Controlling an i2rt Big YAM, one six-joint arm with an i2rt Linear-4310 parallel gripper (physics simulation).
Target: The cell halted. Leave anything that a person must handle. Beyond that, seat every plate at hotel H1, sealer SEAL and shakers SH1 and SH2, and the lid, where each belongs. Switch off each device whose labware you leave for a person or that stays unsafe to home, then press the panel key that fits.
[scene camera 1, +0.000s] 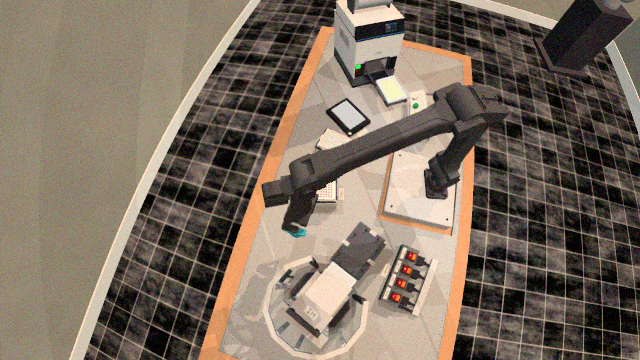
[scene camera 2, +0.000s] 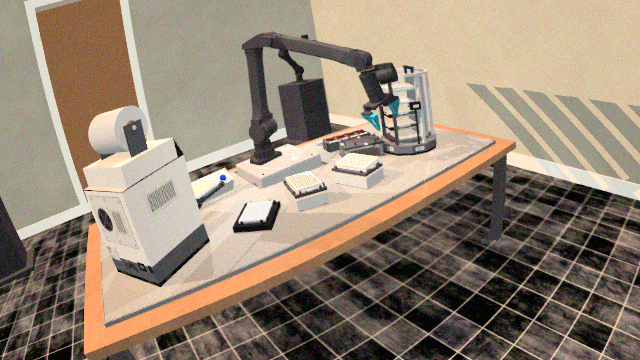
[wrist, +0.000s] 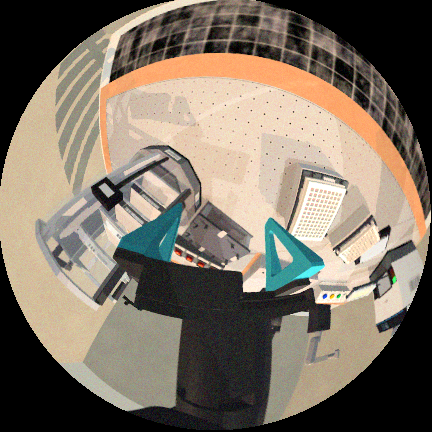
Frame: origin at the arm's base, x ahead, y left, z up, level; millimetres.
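Seen in the pictures: gripper, fingertip midpoint: point(scene camera 1: 300, 223) point(scene camera 2: 388, 123) point(wrist: 226, 214); arm's base, origin of the base link: point(scene camera 1: 435, 184) point(scene camera 2: 266, 159).
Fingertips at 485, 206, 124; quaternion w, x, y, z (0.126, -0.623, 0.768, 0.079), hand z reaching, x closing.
Offsets run from my fingertips to a thing's top centre, as dx, dy, dz.
My gripper point(scene camera 1: 295, 231) point(scene camera 2: 386, 123) point(wrist: 226, 214) is open and empty, above the table between hotel H1 and the nearer plate stand. Hotel H1 point(scene camera 1: 327, 290) point(scene camera 2: 410, 147) is a clear cylinder with several shelves. A dark nest {-196, +57, -86} point(scene camera 1: 357, 250) point(wrist: 217, 232) adjoins it. A white plate with reddish wells {-37, -150, -85} point(scene camera 1: 326, 192) point(scene camera 2: 357, 162) point(wrist: 320, 207) sits on one stand, and a cream plate {-95, -342, -93} point(scene camera 1: 331, 140) point(scene camera 2: 305, 181) point(wrist: 360, 242) on another. A pale flat piece {-137, -510, -134} point(scene camera 1: 348, 115) point(scene camera 2: 256, 212) lies on a black pad. The sealer {-206, -843, +294} point(scene camera 1: 370, 45) point(scene camera 2: 145, 200) holds a yellowish plate {-314, -603, -46} point(scene camera 1: 391, 90) on its extended tray.
A strip of red switches {-343, +163, -110} point(scene camera 1: 401, 283) point(wrist: 190, 257) stands beside the nest. The button panel {-450, -529, -79} point(wrist: 332, 296) is near the sealer tray; its blue, yellow and green keys show in the wrist view. The arm's white base plate point(scene camera 1: 415, 200) point(scene camera 2: 295, 165) is at the table's side.
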